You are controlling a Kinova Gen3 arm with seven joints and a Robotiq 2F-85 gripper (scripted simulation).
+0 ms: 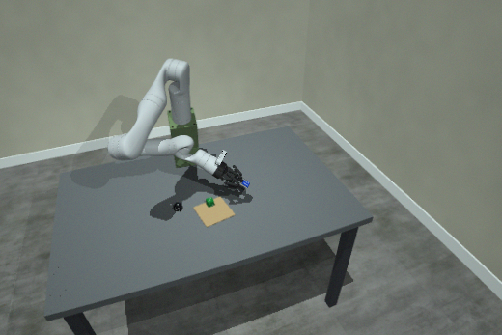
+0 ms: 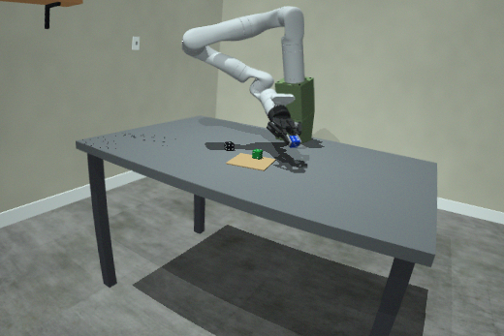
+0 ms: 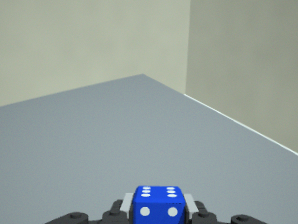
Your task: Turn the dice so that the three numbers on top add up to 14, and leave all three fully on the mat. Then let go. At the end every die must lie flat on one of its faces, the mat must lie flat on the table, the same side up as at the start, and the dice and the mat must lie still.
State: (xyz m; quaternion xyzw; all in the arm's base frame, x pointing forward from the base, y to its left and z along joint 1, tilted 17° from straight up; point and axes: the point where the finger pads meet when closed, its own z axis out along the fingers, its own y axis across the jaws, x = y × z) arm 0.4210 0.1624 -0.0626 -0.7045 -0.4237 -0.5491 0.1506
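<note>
Right now my hand is 15 cm to the left of the green die, 9 cm above it and 4 cm past it. Also, from my hand: tan mat (15 cm to the right, 10 cm below); black die (29 cm to the right, 9 cm below, 7 cm behind); blue die (right at my hand).
</note>
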